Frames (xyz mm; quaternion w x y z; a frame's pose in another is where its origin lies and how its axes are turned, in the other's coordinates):
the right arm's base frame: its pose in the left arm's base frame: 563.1 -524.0 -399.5 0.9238 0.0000 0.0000 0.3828
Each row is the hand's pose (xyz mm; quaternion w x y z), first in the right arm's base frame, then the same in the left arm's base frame.
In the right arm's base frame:
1: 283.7 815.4 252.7 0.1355 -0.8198 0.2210 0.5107
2: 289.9 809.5 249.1 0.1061 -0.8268 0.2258 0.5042
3: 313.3 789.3 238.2 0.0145 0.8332 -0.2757 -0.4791
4: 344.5 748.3 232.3 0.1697 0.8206 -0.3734 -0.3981
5: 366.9 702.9 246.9 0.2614 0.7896 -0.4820 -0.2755
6: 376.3 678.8 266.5 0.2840 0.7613 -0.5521 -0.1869
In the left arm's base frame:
1: 186.9 253.1 -146.8 0.0703 0.8419 0.1097 -0.5236
2: 195.5 253.3 -150.4 0.0950 0.8502 0.1079 -0.5064
3: 226.3 255.6 -161.3 0.1968 0.8753 0.0643 -0.4371
4: 277.4 248.6 -167.2 0.3092 0.9010 -0.0308 -0.3028
5: 325.3 232.4 -152.6 0.3469 0.9140 -0.1430 -0.1544
6: 349.0 222.0 -133.0 0.3339 0.9147 -0.2186 -0.0639

